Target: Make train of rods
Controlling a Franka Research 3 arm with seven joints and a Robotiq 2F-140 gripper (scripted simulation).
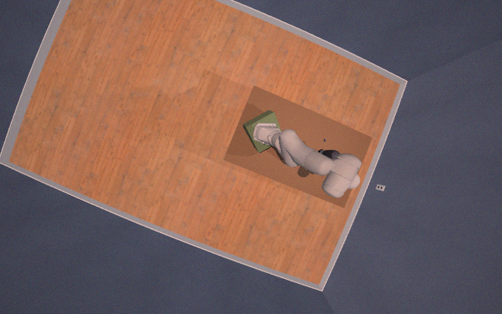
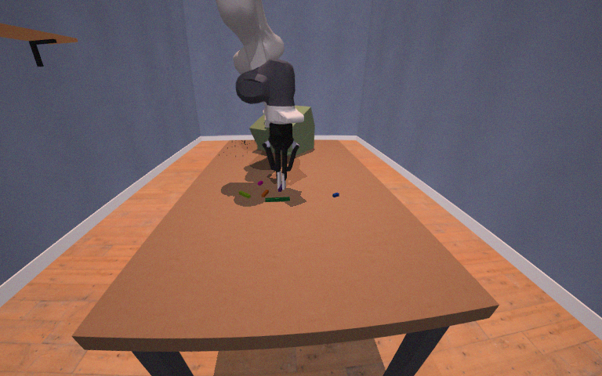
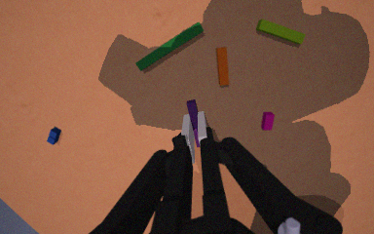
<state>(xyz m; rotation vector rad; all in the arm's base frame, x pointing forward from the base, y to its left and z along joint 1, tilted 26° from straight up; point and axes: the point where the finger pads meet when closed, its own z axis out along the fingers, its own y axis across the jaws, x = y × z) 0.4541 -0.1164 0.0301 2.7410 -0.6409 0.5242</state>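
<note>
My hand is 7 cm to the left of the orange rod, 3 cm short of it and 3 cm above it. From my hand the other things lie so: purple rod 3 cm below; then green rod 9 cm ahead, 4 cm to the right, 3 cm below; then magenta rod 7 cm to the right, 6 cm behind, 3 cm below.
</note>
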